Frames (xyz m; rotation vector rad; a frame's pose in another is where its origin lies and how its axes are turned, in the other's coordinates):
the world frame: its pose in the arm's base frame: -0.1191 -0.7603 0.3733 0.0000 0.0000 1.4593
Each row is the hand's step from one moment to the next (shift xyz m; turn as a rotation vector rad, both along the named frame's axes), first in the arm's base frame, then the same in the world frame.
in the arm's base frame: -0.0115 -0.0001 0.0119 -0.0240 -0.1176 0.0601
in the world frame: -0.0014 0.0114 0.0119 -0.1195 0.0108 0.0601
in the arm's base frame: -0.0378 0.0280 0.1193 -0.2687 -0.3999 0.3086
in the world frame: 0.0236 0.0407 0.1193 -0.4273 0.2225 0.3086
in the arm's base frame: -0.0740 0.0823 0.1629 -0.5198 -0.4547 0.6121
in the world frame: 0.0736 0.0827 0.1629 -0.5097 0.4660 0.6121
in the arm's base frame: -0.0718 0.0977 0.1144 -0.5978 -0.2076 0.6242
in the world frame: 0.0891 0.0822 0.1144 -0.2728 0.5710 0.6242
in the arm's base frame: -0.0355 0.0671 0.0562 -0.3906 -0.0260 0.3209
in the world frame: 0.0627 0.0427 0.0562 -0.0693 0.3853 0.3209
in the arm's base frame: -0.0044 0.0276 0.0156 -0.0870 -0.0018 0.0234
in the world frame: 0.0269 0.0074 0.0156 -0.0115 0.0863 0.0234
